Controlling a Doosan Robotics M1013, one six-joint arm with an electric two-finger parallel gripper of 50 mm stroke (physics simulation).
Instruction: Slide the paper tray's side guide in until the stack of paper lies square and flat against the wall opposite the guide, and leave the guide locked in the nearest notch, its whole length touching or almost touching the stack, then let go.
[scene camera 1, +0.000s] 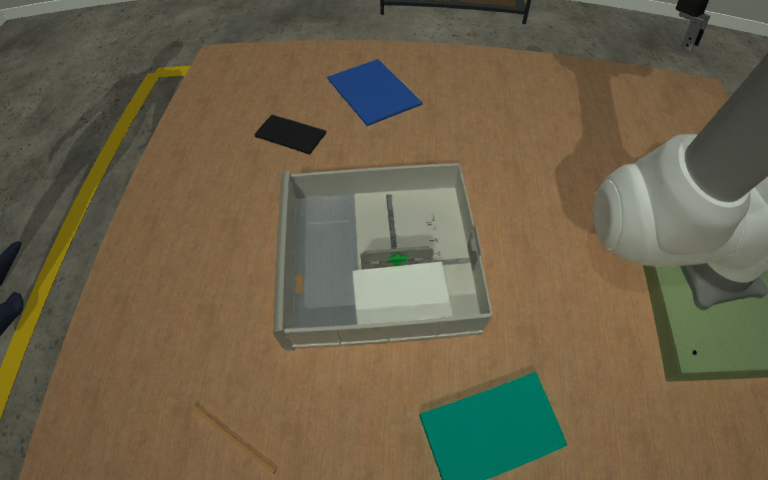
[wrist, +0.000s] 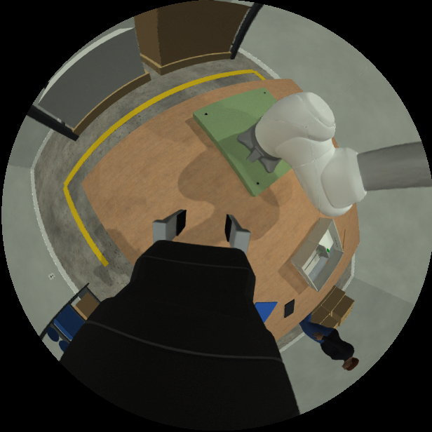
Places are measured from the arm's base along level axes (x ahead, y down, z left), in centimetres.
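Pixels of known places: gripper, fingertip midpoint: (scene camera 1: 689, 46); arm's base, origin of the base link: (scene camera 1: 713, 263).
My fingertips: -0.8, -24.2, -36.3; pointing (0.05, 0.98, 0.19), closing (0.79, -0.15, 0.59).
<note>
For each thing: its top centre in the pictures, then the offset to it from my fingertips, as dx, dy, dz. "spot": a spot on its surface instead.
- grey paper tray, middle of its top: (scene camera 1: 376, 234) +66.0, +18.8, +25.6
- white paper stack, middle of its top: (scene camera 1: 401, 293) +62.9, +24.4, +33.6
- grey side guide, surface spot: (scene camera 1: 419, 253) spot: +59.3, +21.6, +28.1
- green latch, middle of its top: (scene camera 1: 398, 259) +63.0, +20.2, +29.6
- blue panel, middle of its top: (scene camera 1: 373, 88) +62.3, +27.5, -22.4
- black slab, middle of its top: (scene camera 1: 289, 132) +82.4, +27.5, -9.7
- teal panel, middle of its top: (scene camera 1: 495, 430) +51.5, +26.5, +57.6
- thin wooden stick, middle of its top: (scene camera 1: 231, 438) +92.1, +27.6, +54.6
The grey paper tray (scene camera 1: 373, 180) (wrist: 311, 241) sits on the table. A white paper stack (scene camera 1: 402, 288) lies inside by the near wall in the scene view, its edges roughly parallel to that wall. The near rim hides its foot, so contact with the wall cannot be told. The grey side guide (scene camera 1: 419, 253) stands upright along the stack's far side, with a green latch (scene camera 1: 398, 259) (wrist: 328, 250) at its middle. The stack hides its lower part; any small gap is unclear. My gripper (scene camera 1: 694, 42) (wrist: 205, 220) is open and empty, well away from the tray.
A blue panel (scene camera 1: 374, 91) and a black slab (scene camera 1: 290, 134) lie beyond the tray. A teal panel (scene camera 1: 492, 427) and a thin wooden stick (scene camera 1: 235, 437) lie on the near side. The arm's green base plate (scene camera 1: 724, 339) (wrist: 225, 120) is at the right.
</note>
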